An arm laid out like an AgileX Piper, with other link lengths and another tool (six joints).
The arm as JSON. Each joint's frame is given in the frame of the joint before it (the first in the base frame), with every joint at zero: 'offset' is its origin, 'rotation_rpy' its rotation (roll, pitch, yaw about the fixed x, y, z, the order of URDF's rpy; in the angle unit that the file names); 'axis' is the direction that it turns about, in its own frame. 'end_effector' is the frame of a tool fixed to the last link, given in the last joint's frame.
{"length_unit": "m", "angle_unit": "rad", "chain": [
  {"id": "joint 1", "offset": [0.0, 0.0, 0.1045], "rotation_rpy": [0.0, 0.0, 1.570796], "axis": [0.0, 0.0, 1.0]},
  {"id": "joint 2", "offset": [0.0, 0.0, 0.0], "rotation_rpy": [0.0, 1.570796, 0.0], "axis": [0.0, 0.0, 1.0]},
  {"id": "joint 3", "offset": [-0.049, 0.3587, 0.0], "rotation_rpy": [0.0, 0.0, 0.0], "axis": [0.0, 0.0, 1.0]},
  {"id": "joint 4", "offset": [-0.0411, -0.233, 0.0], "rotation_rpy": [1.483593, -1.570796, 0.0], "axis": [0.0, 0.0, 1.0]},
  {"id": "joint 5", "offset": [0.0, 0.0, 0.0], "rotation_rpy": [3.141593, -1.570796, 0.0], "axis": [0.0, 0.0, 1.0]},
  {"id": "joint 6", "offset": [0.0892, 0.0, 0.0], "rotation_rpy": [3.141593, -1.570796, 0.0], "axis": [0.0, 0.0, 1.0]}
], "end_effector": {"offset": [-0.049, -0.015, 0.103], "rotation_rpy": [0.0, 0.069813, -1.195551]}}
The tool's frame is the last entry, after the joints.
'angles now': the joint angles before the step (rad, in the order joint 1, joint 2, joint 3, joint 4, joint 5, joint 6). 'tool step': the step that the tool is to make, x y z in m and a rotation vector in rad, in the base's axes. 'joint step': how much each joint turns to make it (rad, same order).
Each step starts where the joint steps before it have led.
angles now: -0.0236, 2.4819, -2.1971, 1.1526, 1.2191, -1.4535
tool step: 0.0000, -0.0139, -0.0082, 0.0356, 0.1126, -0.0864
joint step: -0.0174, 0.0043, 0.0004, -0.0015, -0.0116, 0.1329
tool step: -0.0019, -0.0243, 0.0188, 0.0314, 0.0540, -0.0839
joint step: -0.0367, -0.0360, -0.0007, -0.0022, 0.0001, 0.1084
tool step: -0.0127, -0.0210, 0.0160, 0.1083, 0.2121, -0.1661
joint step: -0.0335, -0.0426, 0.0005, -0.0037, -0.0001, 0.3090
